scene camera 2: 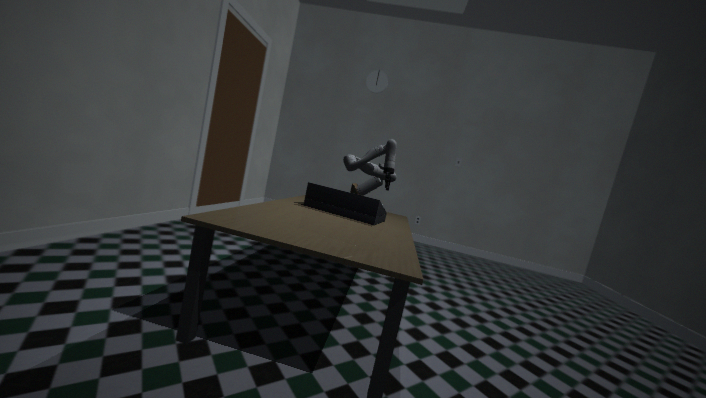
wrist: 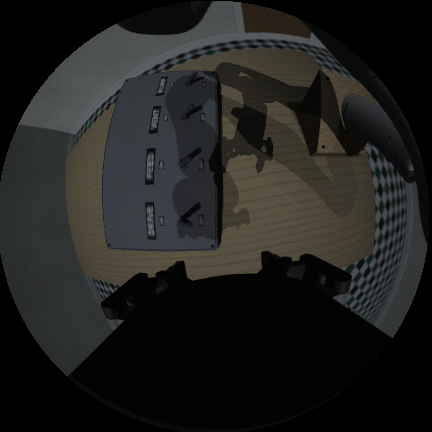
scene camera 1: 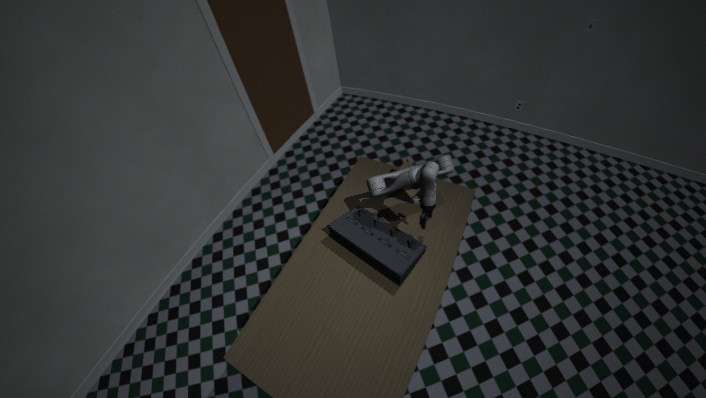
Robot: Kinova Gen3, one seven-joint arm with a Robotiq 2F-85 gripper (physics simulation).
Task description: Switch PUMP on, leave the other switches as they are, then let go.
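Places are measured from the arm's base along level axes (x back, y right, z up), in centimetres.
Pixels of known places: gripper, fingertip midpoint: point(scene camera 2: 386, 189) point(wrist: 223, 265) point(scene camera 1: 426, 222); arm's base at its link origin: point(scene camera 2: 359, 191) point(wrist: 353, 110).
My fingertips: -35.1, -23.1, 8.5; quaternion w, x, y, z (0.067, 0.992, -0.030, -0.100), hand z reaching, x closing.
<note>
Ahead of a thing's pixels: the offset from my fingertips to its middle, as dx, dy, dz. "spot": to the spot under its first point. Level surfaces: height alone.
The dark grey switch box {-13.1, +23.5, -15.8} point(scene camera 1: 367, 248) point(scene camera 2: 341, 204) point(wrist: 130, 175) stands on the table, with a row of black levers. In the wrist view, the labels VENT {spot: -11.6, +28.9, -10.7} point(wrist: 155, 119), FEED {spot: -14.0, +17.3, -10.6} point(wrist: 150, 166) and DRIVE {spot: -16.5, +5.9, -10.6} point(wrist: 150, 220) are blurred but readable. The farthest label {-9.4, +41.1, -10.6} point(wrist: 161, 86) is too blurred to read surely; PUMP is not plainly legible. Its lever {-1.3, +39.5, -11.0} point(wrist: 194, 78) point(scene camera 1: 359, 212) is at the end of the box away from my gripper. My gripper point(scene camera 1: 424, 222) point(scene camera 2: 387, 185) point(wrist: 223, 265) is open and empty, above the table beyond the DRIVE end, apart from the levers.
The wooden table {dz -21.7} point(scene camera 1: 320, 320) point(scene camera 2: 280, 225) point(wrist: 295, 220) carries the box and the arm. A wooden bracket point(wrist: 340, 117) stands by the arm's base. Arm shadows fall across the levers and table. A brown door point(scene camera 1: 272, 65) point(scene camera 2: 232, 115) is in the wall.
</note>
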